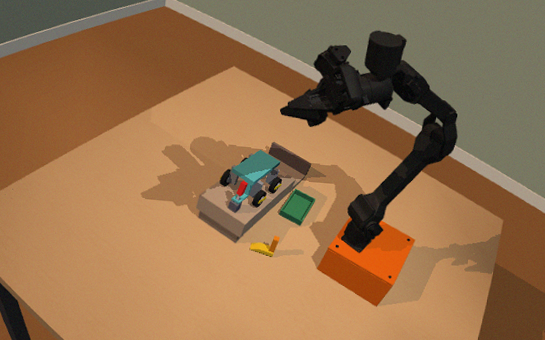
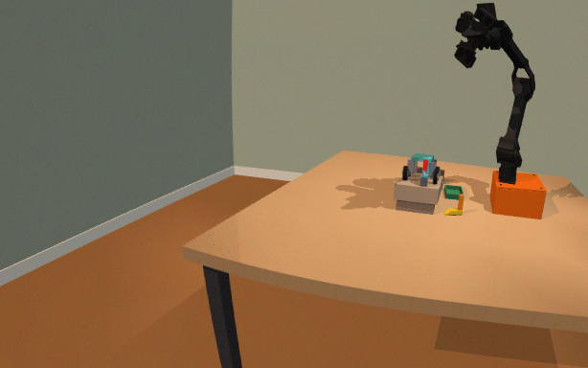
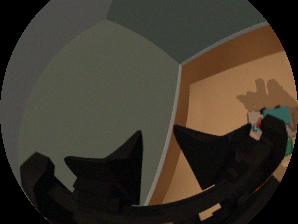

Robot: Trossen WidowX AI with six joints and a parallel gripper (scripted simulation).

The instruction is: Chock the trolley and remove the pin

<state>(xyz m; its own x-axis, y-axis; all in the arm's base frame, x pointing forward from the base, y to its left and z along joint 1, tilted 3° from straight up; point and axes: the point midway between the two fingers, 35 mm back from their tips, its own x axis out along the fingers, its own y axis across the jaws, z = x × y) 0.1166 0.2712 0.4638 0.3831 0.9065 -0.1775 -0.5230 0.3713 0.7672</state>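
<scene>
Right now the yellow chock is 3 cm ahead of my gripper tip, 17 cm to the right of it and 52 cm below it. From my gripper tip the other things lie so: teal-topped trolley (18 cm ahead, 25 cm to the right, 43 cm below); red-headed stop pin (14 cm ahead, 15 cm to the right, 41 cm below); ramp block (18 cm ahead, 25 cm to the right, 49 cm below).
</scene>
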